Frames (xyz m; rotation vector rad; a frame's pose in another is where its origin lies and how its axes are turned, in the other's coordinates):
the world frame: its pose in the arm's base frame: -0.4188 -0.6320 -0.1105 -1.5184 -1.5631 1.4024
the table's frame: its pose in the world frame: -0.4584 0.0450 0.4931 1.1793 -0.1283 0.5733
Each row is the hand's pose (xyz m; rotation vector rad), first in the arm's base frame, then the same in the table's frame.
Working: the arm's base frame: its pose in the table's frame: 0.3326 -1.3923 -0.1532 1.0894 0.1027 -2.1647

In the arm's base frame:
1: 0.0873 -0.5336 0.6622 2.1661 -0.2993 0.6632
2: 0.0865 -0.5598 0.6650 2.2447 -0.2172 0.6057
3: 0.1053 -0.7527 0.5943 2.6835 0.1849 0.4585
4: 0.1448 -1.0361 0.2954 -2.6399 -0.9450 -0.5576
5: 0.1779 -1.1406 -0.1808 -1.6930 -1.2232 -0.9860
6: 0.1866 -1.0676 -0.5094 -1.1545 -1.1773 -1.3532
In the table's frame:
1: -0.4800 -1.2788 0.0868 1.2119 -2.6788 -1.0593
2: -0.4978 -1.2597 0.0832 -1.2716 2.6298 0.9715
3: -0.5770 -1.0996 -0.0201 -1.3584 2.3570 0.3469
4: -0.5664 -0.8006 -0.3059 -1.4500 1.9687 -0.7670
5: -0.3227 -0.5684 -0.6601 -1.4213 1.6719 -1.9085
6: -0.0591 -0.5094 -0.8611 1.1652 -1.4374 2.3468

